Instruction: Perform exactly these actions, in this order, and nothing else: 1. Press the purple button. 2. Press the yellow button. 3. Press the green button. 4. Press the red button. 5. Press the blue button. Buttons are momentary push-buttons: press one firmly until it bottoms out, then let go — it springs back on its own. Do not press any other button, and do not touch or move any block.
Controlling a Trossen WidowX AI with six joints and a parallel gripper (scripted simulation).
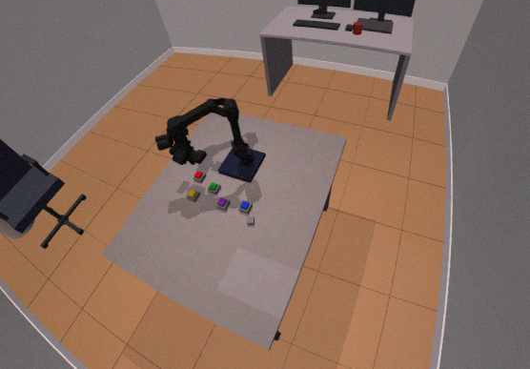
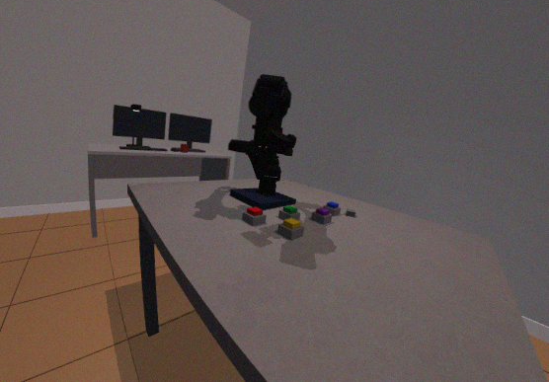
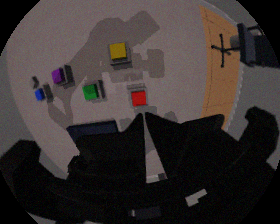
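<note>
Now: gripper tip 90 mm above the red button. From my gripper tip the other things lie so: purple button (120 mm ahead, 190 mm to the left, 90 mm below); then green button (50 mm ahead, 110 mm to the left, 90 mm below); then yellow button (120 mm ahead, 10 mm to the left, 90 mm below).
</note>
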